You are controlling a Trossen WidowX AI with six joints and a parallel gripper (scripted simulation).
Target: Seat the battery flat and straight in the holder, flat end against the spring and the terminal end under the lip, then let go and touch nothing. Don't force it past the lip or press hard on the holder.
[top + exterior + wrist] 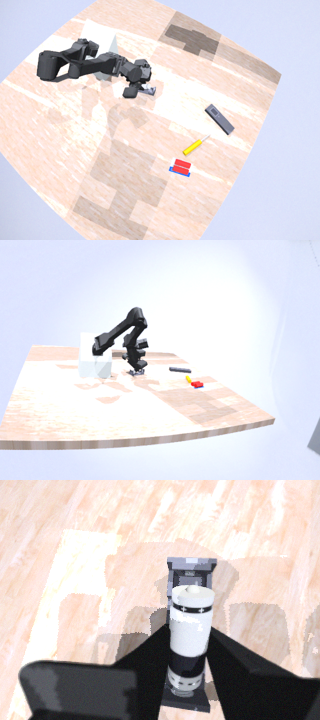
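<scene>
Right now the battery is 10 mm above my gripper tip. Also, from my gripper tip: dark remote (370 mm ahead, 80 mm to the left, 10 mm below); then yellow screwdriver (340 mm ahead, 70 mm to the right, 10 mm below); then blue-white card (330 mm ahead, 200 mm to the right, 20 mm below).
</scene>
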